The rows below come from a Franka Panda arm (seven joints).
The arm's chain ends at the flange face. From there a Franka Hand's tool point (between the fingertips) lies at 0.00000 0.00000 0.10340 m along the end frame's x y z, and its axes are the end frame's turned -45 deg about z.
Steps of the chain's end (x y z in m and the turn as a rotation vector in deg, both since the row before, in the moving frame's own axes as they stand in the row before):
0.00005, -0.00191, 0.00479, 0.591, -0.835, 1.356
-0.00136, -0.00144, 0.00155, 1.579, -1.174, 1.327
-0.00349, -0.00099, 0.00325, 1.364, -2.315, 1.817
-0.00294, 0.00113, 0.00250, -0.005, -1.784, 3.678
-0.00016, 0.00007, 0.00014, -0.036, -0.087, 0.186
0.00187, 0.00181, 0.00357, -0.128, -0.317, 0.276
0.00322, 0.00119, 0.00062, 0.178, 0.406, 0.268
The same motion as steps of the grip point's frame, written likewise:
0.00110, -0.00314, 0.00477, 1.008, -0.173, 1.356
0.00061, -0.00549, 0.00149, 1.947, 0.286, 1.327
-0.00291, -0.00788, 0.00314, 2.601, -0.672, 1.817
-0.00509, -0.00362, 0.00245, 1.258, -1.265, 3.678
-0.00032, -0.00013, 0.00014, 0.036, -0.087, 0.186
-0.00052, 0.00236, 0.00357, 0.134, -0.315, 0.276
0.00218, 0.00341, 0.00062, -0.161, 0.413, 0.268

